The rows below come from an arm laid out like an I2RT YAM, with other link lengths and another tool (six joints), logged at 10 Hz.
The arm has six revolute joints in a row. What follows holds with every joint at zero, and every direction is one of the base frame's.
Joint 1 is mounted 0.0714 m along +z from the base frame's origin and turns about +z.
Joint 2 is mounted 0.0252 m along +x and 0.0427 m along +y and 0.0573 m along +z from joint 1 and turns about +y.
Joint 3 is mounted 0.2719 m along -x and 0.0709 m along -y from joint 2 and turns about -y.
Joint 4 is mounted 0.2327 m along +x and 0.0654 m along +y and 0.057 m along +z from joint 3 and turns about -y.
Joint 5 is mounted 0.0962 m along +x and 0.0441 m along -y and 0.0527 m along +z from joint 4 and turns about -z.
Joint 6 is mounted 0.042 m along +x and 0.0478 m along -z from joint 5 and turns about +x.
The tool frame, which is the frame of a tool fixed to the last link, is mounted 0.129 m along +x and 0.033 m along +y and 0.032 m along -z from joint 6; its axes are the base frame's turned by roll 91.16, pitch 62.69 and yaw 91.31 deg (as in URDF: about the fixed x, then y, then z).
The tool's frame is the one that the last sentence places.
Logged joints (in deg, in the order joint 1, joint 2, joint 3, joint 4, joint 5, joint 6), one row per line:
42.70 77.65 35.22 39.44 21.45 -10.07
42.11 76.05 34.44 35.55 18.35 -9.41
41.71 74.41 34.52 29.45 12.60 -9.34
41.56 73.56 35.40 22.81 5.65 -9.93
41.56 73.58 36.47 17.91 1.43 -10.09
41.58 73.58 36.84 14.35 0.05 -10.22
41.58 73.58 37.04 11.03 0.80 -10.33
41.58 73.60 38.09 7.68 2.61 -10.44
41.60 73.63 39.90 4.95 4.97 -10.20
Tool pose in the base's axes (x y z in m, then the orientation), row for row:
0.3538 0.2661 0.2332 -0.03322 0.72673 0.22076 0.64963
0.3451 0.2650 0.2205 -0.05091 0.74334 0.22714 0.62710
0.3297 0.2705 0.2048 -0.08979 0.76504 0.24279 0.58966
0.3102 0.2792 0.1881 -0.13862 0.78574 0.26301 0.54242
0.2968 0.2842 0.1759 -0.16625 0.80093 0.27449 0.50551
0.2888 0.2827 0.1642 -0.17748 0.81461 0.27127 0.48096
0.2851 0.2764 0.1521 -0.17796 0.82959 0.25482 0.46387
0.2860 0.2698 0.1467 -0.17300 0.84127 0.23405 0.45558
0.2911 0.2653 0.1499 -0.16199 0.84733 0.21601 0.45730
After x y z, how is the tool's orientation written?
As a quaternion, x y z w.
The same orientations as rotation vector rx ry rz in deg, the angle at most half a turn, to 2 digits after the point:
-4.32 94.61 28.74
-6.69 97.65 29.84
-11.98 102.05 32.39
-18.86 106.91 35.78
-22.98 110.71 37.94
-24.80 113.82 37.90
-25.05 116.80 35.88
-24.45 118.88 33.07
-22.87 119.65 30.50

